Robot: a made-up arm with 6 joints.
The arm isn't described. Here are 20 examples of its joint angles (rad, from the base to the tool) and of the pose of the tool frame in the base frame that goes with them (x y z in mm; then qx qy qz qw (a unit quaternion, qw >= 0)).
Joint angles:
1: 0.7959 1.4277 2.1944 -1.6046 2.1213 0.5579
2: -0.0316 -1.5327 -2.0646 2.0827 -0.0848 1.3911
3: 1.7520 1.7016 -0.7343 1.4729 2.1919 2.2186
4: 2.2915 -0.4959 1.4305 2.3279 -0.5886 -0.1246
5: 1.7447 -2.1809 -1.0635 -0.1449 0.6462 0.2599
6: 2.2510 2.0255 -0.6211 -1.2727 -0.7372 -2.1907
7: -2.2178 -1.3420 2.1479 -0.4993 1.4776 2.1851
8: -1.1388 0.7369 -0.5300 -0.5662 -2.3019 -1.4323
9: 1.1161 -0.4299 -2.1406 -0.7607 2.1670 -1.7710
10: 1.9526 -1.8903 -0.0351 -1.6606 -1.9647 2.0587
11: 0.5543 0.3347 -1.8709 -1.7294 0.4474 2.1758
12: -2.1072 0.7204 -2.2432 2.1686 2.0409 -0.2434
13: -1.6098 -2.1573 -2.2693 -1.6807 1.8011 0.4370
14: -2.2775 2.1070 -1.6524 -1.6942 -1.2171 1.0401
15: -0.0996 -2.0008 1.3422 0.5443 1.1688 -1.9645
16: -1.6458 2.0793 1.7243 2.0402 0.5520 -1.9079
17: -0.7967 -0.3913 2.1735 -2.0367 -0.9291 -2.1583
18: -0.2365 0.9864 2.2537 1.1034 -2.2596 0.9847
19: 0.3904 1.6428 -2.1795 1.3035 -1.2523 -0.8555
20: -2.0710 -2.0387 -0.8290 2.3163 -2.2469 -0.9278
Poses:
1: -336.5 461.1 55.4 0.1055 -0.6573 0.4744 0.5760
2: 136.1 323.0 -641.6 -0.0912 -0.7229 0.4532 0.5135
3: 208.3 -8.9 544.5 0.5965 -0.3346 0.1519 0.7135
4: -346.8 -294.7 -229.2 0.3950 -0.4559 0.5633 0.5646
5: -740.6 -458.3 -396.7 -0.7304 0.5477 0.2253 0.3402
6: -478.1 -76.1 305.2 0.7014 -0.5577 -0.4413 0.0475
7: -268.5 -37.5 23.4 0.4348 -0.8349 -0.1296 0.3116
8: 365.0 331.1 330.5 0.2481 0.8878 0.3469 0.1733
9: 386.4 69.2 215.5 0.2763 0.7932 -0.1280 0.5273
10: -37.3 -425.1 -181.9 0.6258 -0.3041 -0.2105 0.6867
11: 244.1 -279.4 84.1 -0.7705 0.4860 0.4041 0.0828
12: -852.6 654.1 211.3 -0.0801 0.5800 0.2309 0.7771
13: -452.0 423.3 -758.7 -0.3064 0.4441 0.4077 0.7367
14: 158.3 -115.4 -66.4 -0.7866 0.2478 -0.4840 0.2925
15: 36.2 -112.4 -84.8 0.7830 0.4079 0.1163 0.4549
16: 429.1 87.3 -151.9 -0.5760 -0.3572 0.1518 0.7194
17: -237.7 490.0 -254.2 -0.5335 0.8446 -0.0004 0.0451
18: 887.1 145.2 315.4 0.5401 0.3086 -0.2628 0.7376
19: -81.1 122.6 -26.1 -0.5664 0.5204 0.0497 0.6371
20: 525.6 -190.6 -443.5 -0.6449 -0.3600 -0.6727 0.0442
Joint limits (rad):
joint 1: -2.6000..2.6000
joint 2: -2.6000..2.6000
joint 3: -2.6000..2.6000
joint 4: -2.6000..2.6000
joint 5: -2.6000..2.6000
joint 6: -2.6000..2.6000
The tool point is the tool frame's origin. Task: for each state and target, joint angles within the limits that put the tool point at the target. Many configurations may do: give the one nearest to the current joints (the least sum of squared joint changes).
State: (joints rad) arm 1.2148 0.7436 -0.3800 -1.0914 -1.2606 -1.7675
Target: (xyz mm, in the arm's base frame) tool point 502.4 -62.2 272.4
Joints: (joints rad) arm 1.0440 0.4235 -0.2890 -1.2032 -1.2116 -1.7133
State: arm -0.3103 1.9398 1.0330 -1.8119 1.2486 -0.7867
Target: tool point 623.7 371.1 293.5
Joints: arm 0.3803 1.5234 0.3461 -1.3029 1.8545 -0.7238
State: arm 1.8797 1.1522 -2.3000 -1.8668 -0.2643 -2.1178
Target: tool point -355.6 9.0 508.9
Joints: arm 2.5543 1.5116 -2.5647 -1.6936 0.2538 -1.8388
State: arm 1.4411 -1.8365 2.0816 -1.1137 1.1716 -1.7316
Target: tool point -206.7 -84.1 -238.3
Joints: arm 1.1855 -1.8650 2.0814 -0.5033 1.2341 -2.3843
